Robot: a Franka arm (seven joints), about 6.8 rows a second.
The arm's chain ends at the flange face. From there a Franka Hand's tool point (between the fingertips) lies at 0.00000 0.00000 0.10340 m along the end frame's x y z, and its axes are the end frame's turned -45 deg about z.
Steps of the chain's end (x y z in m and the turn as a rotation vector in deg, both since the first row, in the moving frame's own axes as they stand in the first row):
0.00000 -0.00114 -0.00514 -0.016 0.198 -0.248
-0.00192 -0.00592 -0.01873 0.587 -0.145 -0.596
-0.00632 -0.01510 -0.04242 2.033 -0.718 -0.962
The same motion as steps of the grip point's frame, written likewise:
0.00104 -0.00053 -0.00514 -0.151 0.129 -0.248
0.00339 -0.00648 -0.01874 0.518 0.313 -0.596
0.00786 -0.01867 -0.04249 1.945 0.930 -0.962

